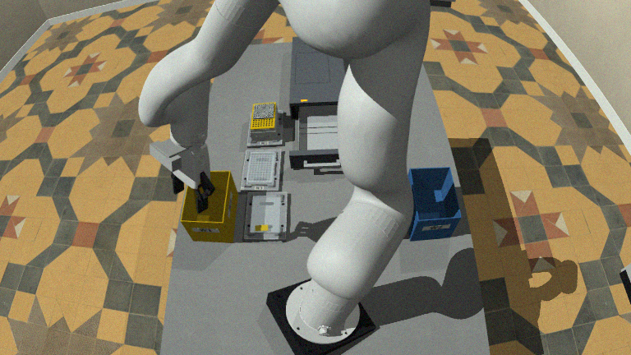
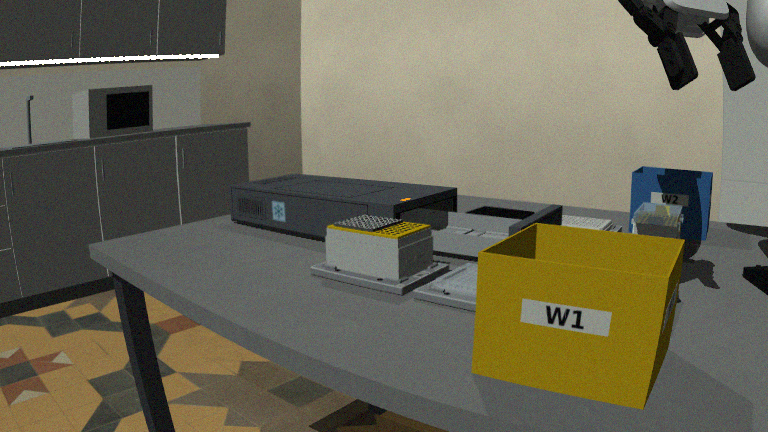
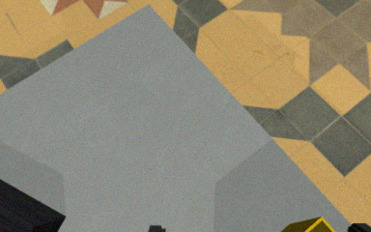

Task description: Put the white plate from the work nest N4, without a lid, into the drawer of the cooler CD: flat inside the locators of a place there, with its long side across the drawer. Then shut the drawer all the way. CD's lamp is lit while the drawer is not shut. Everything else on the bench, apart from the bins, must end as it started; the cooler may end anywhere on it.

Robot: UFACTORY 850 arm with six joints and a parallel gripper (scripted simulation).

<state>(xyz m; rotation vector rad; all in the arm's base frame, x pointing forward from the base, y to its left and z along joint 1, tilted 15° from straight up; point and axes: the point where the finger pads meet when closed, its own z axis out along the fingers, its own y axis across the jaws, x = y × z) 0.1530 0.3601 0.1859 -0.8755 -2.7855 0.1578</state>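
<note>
My gripper is now 470 mm to the left of the white plate, 310 mm short of it and 260 mm above it. Round my hand: white well plate: 290 mm ahead, 260 mm below, 100 mm to the right; yellow bin W1: 240 mm below, 110 mm ahead, 30 mm to the left; lid: 260 mm below, 130 mm to the right, 120 mm ahead.
</note>
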